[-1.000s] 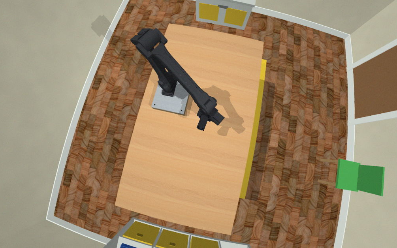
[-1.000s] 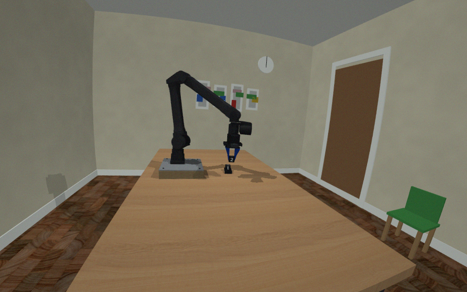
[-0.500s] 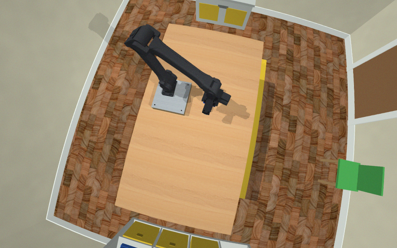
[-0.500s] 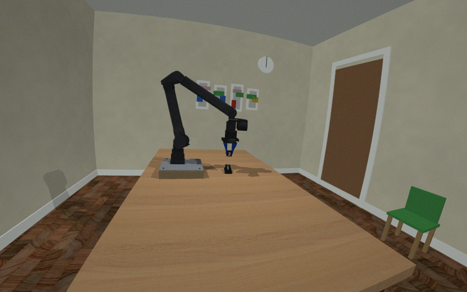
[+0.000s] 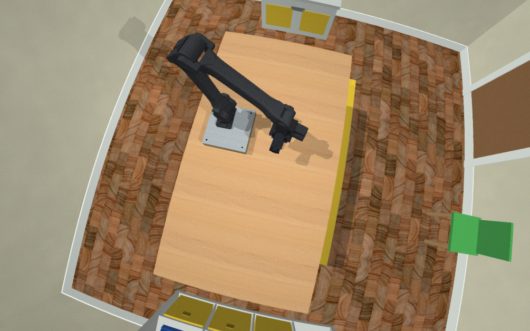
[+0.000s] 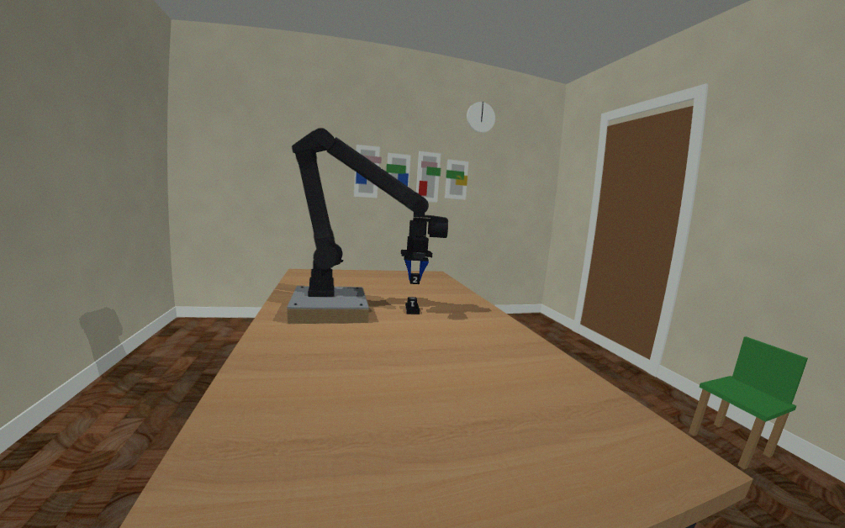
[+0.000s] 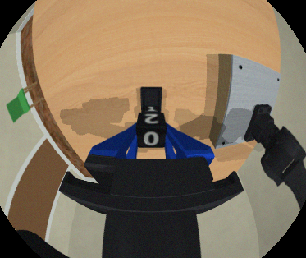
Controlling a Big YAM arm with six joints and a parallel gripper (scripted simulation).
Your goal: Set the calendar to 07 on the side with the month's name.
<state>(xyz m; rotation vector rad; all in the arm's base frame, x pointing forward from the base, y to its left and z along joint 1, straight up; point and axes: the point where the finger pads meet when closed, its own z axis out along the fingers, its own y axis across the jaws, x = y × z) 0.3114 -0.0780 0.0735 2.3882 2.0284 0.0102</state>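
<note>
The black tray lies 2 cm to the left of my hand and 12 cm below it. From my hand the other things lie so: black cube right at my hand.
</note>
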